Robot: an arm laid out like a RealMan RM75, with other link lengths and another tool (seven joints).
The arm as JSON. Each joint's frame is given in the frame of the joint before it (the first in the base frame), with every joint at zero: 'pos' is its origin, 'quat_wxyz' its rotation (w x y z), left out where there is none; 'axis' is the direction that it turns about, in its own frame. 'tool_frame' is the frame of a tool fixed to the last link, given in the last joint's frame.
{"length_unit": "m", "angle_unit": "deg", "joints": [
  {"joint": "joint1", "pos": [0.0, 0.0, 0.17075], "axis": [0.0, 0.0, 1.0]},
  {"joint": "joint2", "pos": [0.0, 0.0, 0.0], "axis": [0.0, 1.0, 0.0]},
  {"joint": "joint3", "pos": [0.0, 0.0, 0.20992], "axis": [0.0, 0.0, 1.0]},
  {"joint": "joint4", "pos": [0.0, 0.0, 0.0], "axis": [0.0, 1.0, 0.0]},
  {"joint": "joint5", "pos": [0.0, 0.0, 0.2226], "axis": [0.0, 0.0, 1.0]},
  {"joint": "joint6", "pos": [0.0, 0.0, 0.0], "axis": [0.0, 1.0, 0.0]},
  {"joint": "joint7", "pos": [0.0, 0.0, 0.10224], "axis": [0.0, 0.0, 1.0]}
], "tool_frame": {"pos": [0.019, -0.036, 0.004], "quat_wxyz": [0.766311, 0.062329, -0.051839, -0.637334]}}
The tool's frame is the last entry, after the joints.
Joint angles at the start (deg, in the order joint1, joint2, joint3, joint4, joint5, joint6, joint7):
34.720, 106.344, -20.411, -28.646, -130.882, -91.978, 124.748
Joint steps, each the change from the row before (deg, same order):
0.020, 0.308, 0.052, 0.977, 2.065, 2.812, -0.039
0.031, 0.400, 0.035, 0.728, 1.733, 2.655, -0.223
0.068, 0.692, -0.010, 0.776, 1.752, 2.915, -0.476
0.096, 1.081, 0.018, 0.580, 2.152, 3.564, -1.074
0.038, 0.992, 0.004, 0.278, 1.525, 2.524, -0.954
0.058, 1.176, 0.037, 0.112, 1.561, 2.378, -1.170
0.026, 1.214, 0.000, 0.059, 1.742, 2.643, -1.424
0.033, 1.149, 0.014, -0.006, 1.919, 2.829, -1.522
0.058, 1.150, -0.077, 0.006, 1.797, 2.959, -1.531
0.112, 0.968, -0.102, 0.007, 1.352, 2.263, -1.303
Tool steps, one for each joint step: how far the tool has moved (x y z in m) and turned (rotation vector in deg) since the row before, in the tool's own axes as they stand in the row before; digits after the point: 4 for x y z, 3 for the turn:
0.0020, -0.0010, 0.0053, 2.906, -0.040, 0.867
0.0020, -0.0006, 0.0049, 2.600, 0.147, 0.608
0.0022, 0.0011, 0.0065, 2.565, 0.177, 0.625
0.0024, 0.0015, 0.0081, 3.183, 0.223, 0.271
0.0017, 0.0025, 0.0061, 2.173, 0.179, 0.155
0.0012, 0.0034, 0.0064, 2.082, 0.038, 0.038
0.0015, 0.0032, 0.0060, 2.335, 0.232, -0.120
0.0015, 0.0023, 0.0053, 2.610, 0.427, -0.188
0.0017, 0.0028, 0.0049, 2.446, 0.731, -0.233
0.0009, 0.0030, 0.0041, 1.702, 0.567, -0.256

